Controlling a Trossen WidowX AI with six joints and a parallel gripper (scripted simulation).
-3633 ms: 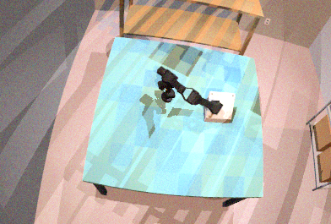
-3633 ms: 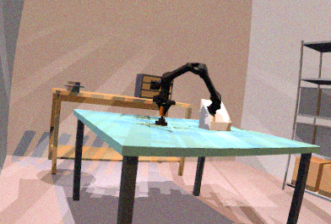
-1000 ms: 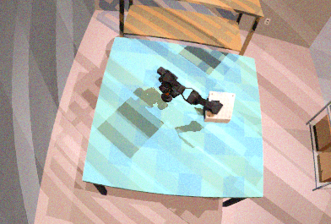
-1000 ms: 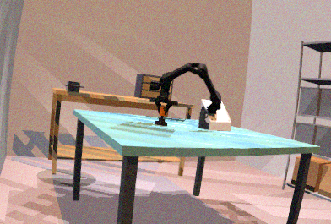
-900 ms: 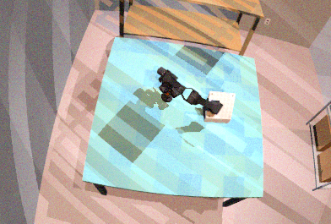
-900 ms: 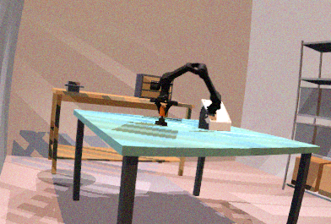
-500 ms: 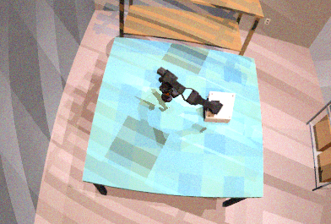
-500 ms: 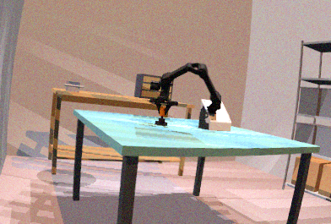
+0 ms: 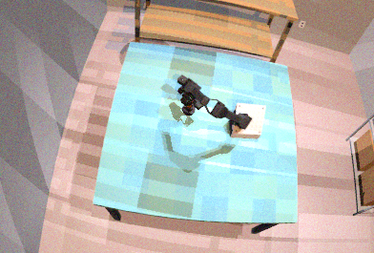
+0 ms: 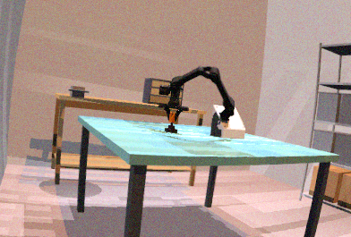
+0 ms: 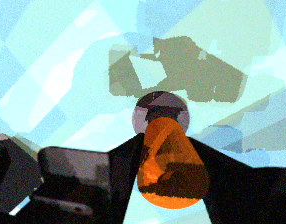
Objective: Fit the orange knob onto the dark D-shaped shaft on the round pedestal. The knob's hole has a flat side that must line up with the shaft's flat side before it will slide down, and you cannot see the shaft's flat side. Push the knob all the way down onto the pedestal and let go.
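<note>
Now: the orange knob 20 mm above my gripper tip. Round my gripper tip: round dark pedestal 40 mm below.
</note>
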